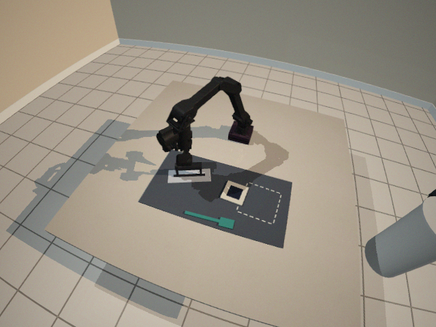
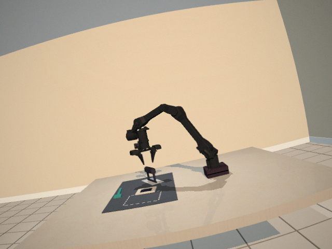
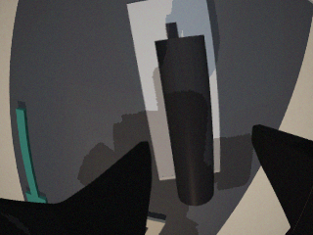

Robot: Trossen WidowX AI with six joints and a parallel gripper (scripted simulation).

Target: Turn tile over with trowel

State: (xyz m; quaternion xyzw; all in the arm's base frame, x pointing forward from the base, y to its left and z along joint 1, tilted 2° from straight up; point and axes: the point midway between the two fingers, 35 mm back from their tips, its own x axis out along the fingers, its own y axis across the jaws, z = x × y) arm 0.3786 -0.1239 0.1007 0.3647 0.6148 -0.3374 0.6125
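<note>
Now: the trowel 1 cm behind my gripper tip, 3 cm to the left of it and 7 cm below it. The rest, counted from my gripper tip: tile 1 cm behind, 24 cm to the left, 10 cm below; green flat tool 15 cm ahead, 22 cm to the left, 11 cm below; dark mat 2 cm ahead, 18 cm to the left, 13 cm below.
</note>
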